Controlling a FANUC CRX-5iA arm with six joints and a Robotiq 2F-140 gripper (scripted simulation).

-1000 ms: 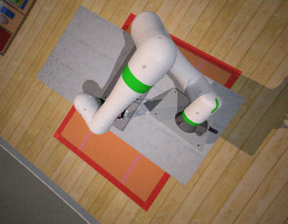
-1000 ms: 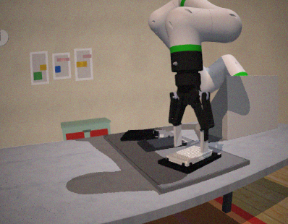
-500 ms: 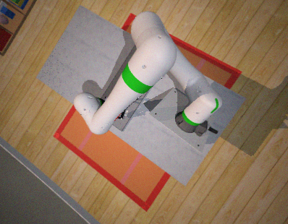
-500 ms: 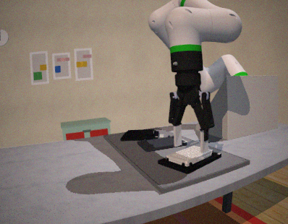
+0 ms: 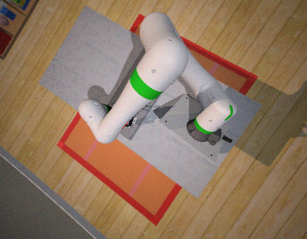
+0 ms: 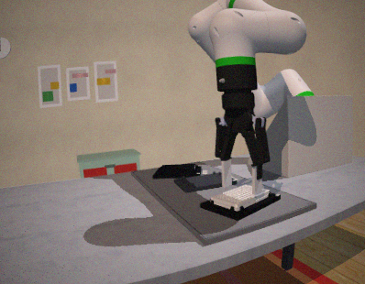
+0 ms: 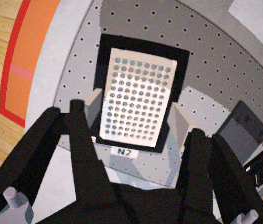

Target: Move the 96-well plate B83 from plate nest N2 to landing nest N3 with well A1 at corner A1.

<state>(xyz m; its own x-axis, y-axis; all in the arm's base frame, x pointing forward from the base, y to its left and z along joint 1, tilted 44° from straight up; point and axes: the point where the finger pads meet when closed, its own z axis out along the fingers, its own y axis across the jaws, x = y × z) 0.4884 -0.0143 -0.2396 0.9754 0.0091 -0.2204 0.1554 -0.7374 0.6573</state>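
Now: hand 40 mm above the white 96-well plate. The rest, counted from my hand: black nest 60 mm below; then dark grey nest 210 mm to the right, 60 mm below, 30 mm behind; then black well plate 380 mm to the right, 40 mm below, 30 mm behind.
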